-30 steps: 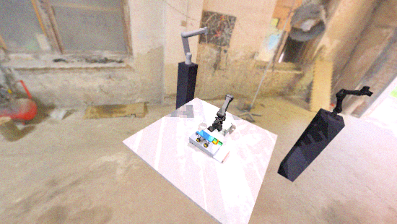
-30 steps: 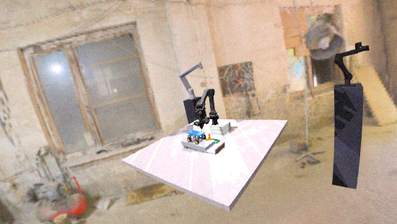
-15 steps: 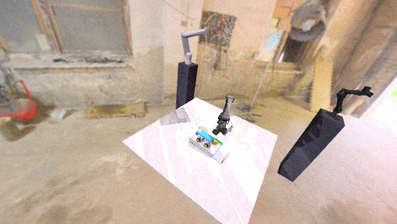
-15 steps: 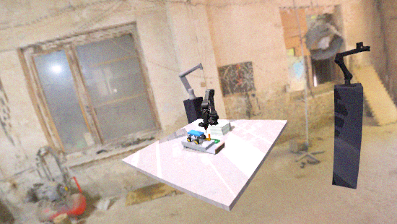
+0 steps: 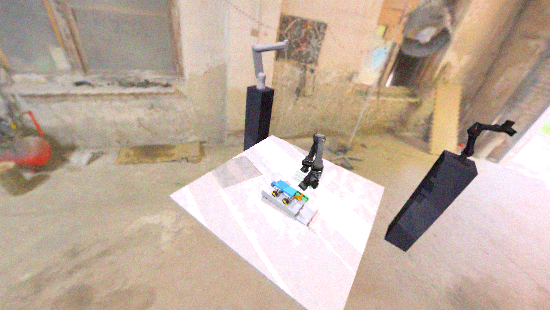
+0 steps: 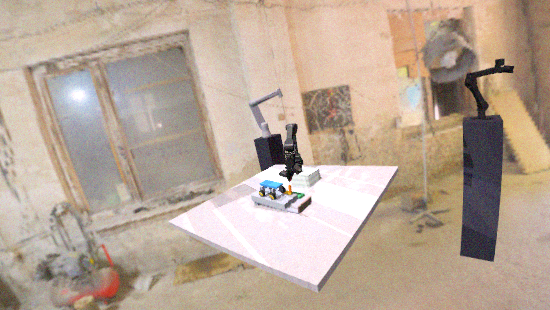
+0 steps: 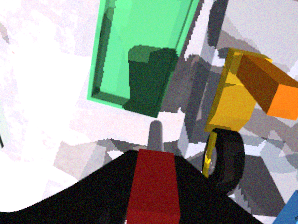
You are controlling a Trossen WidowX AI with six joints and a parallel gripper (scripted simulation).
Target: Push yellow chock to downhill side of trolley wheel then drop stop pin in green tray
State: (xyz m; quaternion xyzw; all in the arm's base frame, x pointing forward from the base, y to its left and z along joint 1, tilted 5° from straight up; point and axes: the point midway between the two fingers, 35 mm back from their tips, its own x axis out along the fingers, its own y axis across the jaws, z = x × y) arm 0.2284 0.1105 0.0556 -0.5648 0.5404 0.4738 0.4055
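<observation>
The stop pin is right at my gripper tip. Round my gripper tip: trolley (11 cm ahead, 8 cm to the right, 3 cm below); yellow chock (5 cm below, 5 cm ahead, 1 cm to the left); green tray (14 cm below, 3 cm behind).
</observation>
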